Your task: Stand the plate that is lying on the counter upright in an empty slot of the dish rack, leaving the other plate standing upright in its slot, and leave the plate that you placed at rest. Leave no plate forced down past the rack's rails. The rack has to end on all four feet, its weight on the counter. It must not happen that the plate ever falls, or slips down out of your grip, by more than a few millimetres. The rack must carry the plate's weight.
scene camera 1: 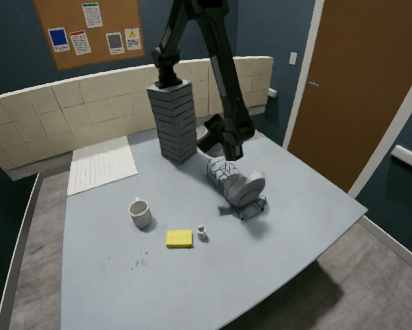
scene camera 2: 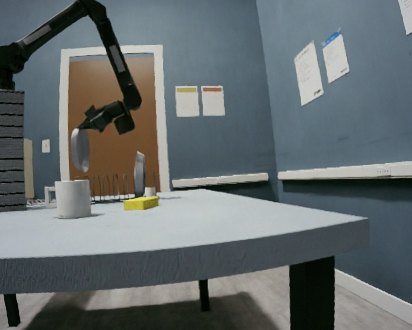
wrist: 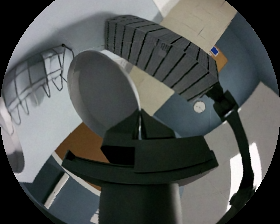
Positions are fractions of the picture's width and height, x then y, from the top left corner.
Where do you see a plate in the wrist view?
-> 0.36,0.43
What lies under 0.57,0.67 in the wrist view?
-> My gripper.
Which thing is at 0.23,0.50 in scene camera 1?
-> A ribbed white mat.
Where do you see a plate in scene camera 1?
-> At 0.62,0.55
